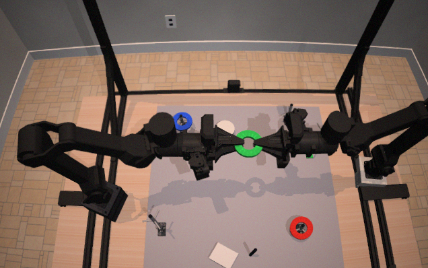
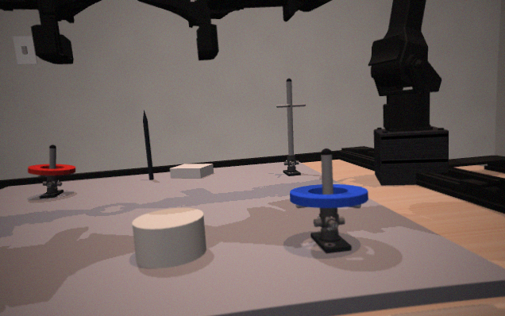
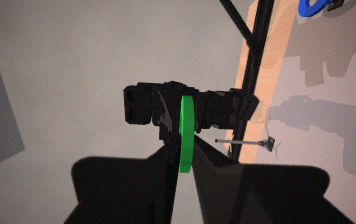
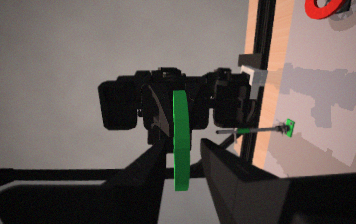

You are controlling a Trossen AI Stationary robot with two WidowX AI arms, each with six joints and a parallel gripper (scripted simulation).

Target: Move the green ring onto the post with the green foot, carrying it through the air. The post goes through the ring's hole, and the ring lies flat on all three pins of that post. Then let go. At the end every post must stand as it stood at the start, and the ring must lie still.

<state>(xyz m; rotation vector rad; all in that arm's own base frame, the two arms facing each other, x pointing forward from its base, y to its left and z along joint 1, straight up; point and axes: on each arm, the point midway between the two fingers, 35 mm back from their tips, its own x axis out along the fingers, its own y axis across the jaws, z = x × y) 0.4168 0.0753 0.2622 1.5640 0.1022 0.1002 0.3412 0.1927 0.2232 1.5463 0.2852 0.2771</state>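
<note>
Right now the green ring is 5 cm to the left of my right hand. From my right hand the other things lie so: blue ring: 25 cm below, 23 cm behind, 12 cm to the right; white block: 29 cm below, 23 cm ahead, 3 cm to the right; black rod: 23 cm ahead, 20 cm below, 5 cm to the left.
The green ring is 5 cm to the right of my left hand. Round my left hand: blue ring 24 cm behind, 22 cm to the right, 25 cm below; then white block 22 cm ahead, 12 cm to the right, 29 cm below; then black rod 23 cm ahead, 4 cm to the right, 20 cm below.
</note>
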